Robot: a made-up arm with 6 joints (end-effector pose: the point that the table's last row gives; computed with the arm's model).
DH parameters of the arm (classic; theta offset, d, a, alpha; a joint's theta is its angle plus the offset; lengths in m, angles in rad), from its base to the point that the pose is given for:
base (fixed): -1.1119 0 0.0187 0
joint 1: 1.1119 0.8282 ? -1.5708
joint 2: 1.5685 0 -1.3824 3.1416
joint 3: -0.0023 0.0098 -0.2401 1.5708
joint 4: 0 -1.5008 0.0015 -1.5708
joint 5: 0 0.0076 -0.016 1.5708
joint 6: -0.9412 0 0.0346 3.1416
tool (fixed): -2.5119 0.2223 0 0
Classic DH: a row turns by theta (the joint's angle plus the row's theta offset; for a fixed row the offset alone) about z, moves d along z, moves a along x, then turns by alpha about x.
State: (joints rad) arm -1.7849 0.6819 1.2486 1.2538 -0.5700 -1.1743
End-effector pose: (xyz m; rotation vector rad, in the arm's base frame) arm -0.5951 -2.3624 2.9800 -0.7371 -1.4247 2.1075
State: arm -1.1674 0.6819 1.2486 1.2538 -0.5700 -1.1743
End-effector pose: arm 0.8745 -2.2786 2.9800 0.3094 1.8167 -2.5394
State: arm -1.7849 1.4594 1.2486 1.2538 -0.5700 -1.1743
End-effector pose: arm -0.7811 -3.2180 0.8140 -0.5928 -2.1093 1.3358
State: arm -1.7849 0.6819 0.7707 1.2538 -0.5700 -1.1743
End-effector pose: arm -0.6685 -2.6998 2.2443 -0.6581 -1.8768 1.6560
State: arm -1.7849 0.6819 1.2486 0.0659 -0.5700 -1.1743
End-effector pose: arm -0.5051 -2.4063 2.9426 1.1893 1.4581 -1.7028
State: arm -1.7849 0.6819 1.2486 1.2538 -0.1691 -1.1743
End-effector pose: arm -0.5143 -2.3818 3.0134 -0.2965 -1.4159 2.4113
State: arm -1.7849 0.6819 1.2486 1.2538 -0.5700 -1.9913
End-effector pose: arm -0.5881 -2.3574 3.0061 1.3586 1.1095 -2.4044
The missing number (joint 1, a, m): 0.2141
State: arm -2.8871 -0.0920 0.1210 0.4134 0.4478 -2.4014
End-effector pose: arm -1.5769 -0.4633 2.9249 1.1896 0.0838 -2.1252
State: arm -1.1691 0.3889 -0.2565 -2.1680 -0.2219 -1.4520
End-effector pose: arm 0.8864 -2.1106 1.2768 2.1650 0.0195 0.7200
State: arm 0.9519 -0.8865 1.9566 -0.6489 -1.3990 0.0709
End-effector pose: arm -1.4660 -1.8468 2.0787 -0.2916 -0.5809 -0.5144
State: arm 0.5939 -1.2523 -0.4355 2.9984 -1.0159 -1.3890
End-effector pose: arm -0.1822 -0.2073 2.7396 0.2717 0.2741 -2.6147
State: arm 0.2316 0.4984 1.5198 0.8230 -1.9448 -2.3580
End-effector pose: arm 1.5656 0.1605 3.3443 1.2258 1.9320 -0.3167
